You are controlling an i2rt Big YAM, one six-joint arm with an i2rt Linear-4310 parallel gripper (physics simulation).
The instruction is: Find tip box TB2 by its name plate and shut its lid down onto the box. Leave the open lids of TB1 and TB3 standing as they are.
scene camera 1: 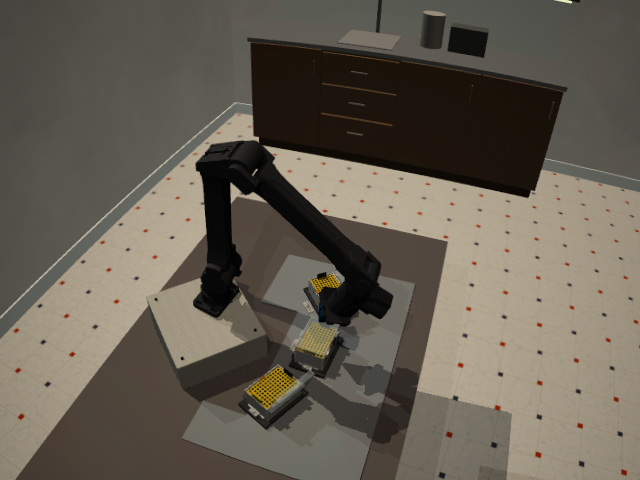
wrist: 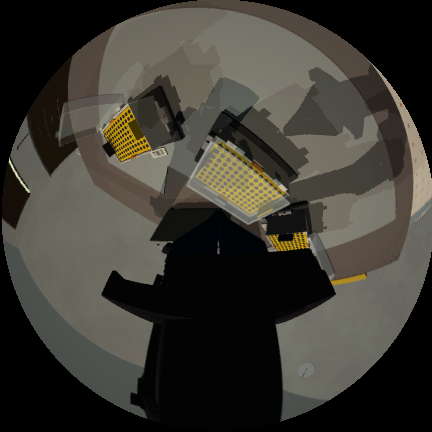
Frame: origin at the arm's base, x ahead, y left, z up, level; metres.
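Seen in the pictures: gripper, fingertip midpoint: [scene camera 1: 320, 321] [wrist: 217, 215]; arm's base at its link origin: [scene camera 1: 216, 297].
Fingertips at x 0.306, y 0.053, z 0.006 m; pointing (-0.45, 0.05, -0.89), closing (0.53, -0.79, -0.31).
Observation:
Offsets run from my fingertips to a thing's middle. "spot": to the spot under its first point. Level surfaces: height alone.
The middle tip box @(0.012 m right, 0.015 m back, 0.085 m down) [scene camera 1: 316, 342] [wrist: 240, 180], apparently TB2, has its clear lid over the yellow rack; its name plate is not readable, and I cannot tell if the lid is fully seated. The TB3 box @(0.192 m left, 0.062 m back, 0.059 m down) [scene camera 1: 324, 283] [wrist: 127, 132] has a readable name plate @(spot: 0.139 m left, 0.104 m back, 0.121 m down) [wrist: 158, 152] in the wrist view; its clear lid @(spot: 0.248 m left, 0.024 m back, 0.036 m down) [wrist: 90, 117] stands open. The nearest box @(0.210 m right, 0.034 m back, 0.059 m down) [scene camera 1: 271, 387] [wrist: 290, 241], apparently TB1, has its lid @(0.230 m right, 0.030 m ahead, 0.019 m down) [scene camera 1: 295, 391] [wrist: 323, 254] standing open. My gripper [scene camera 1: 321, 316] [wrist: 217, 215] is shut and empty, above and beside the middle box on the TB3 side.
The boxes stand on a grey mat @(0.123 m down) [scene camera 1: 330, 449] over a brown surface @(0.127 m down) [scene camera 1: 413, 248]. The arm base stands on a pale block [scene camera 1: 206, 341] left of the boxes. The forearm hides part of TB3 in the scene view. A dark cabinet [scene camera 1: 356, 118] stands far behind.

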